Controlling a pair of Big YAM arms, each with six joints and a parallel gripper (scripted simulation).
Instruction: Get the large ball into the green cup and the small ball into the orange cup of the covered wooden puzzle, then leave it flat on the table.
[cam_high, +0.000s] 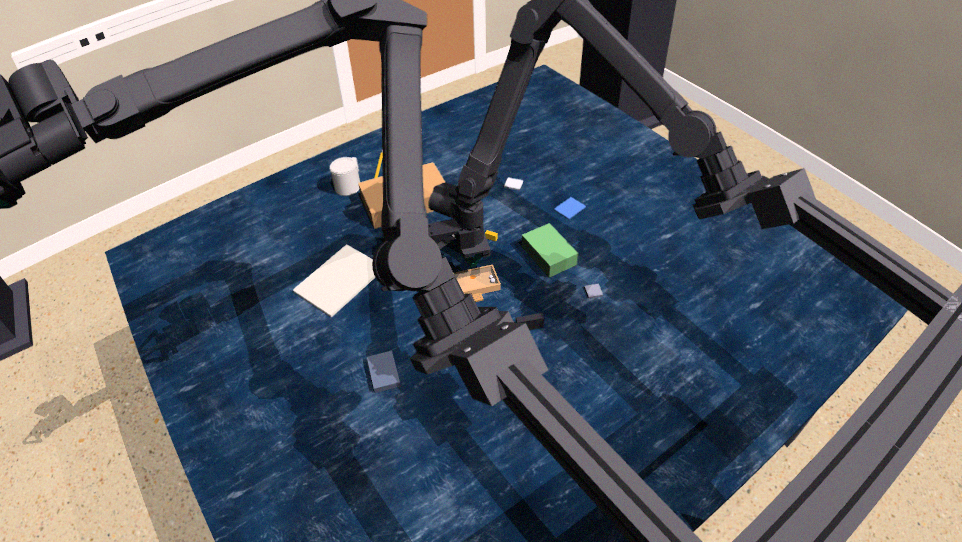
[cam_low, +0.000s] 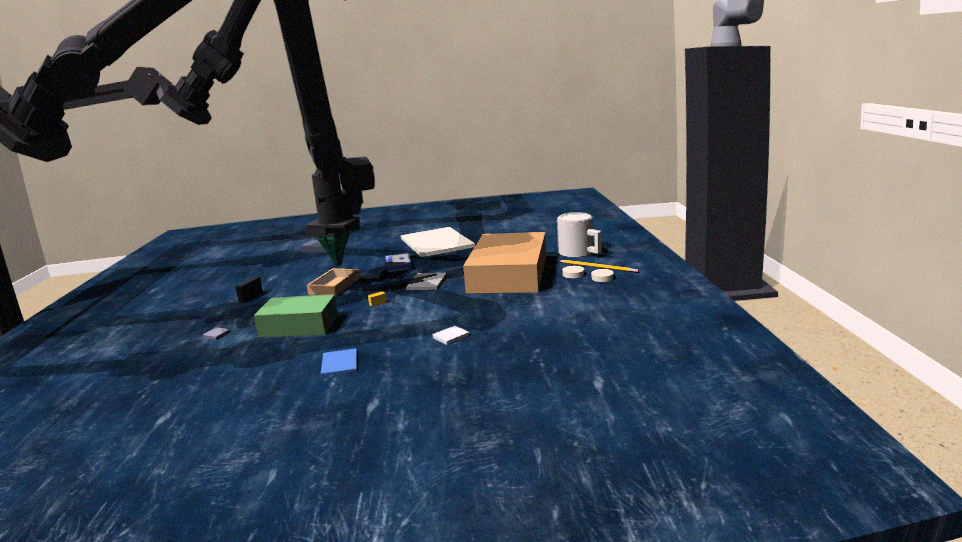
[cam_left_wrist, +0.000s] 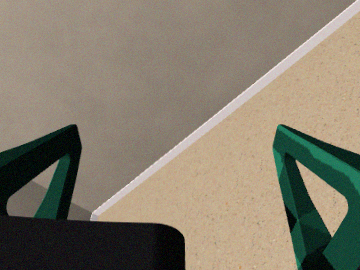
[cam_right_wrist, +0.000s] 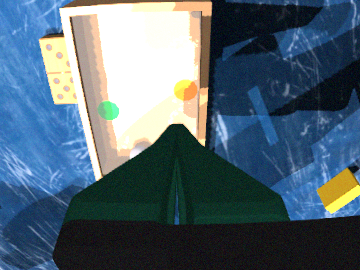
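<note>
Now: right hand 5 cm above the covered wooden puzzle and 2 cm past it. Round my right hand: yellow block: 12 cm to the right, 10 cm ahead, 5 cm below; black block: 20 cm behind, 4 cm below, 3 cm to the right; green block: 21 cm to the right, 4 cm below, 4 cm behind.
</note>
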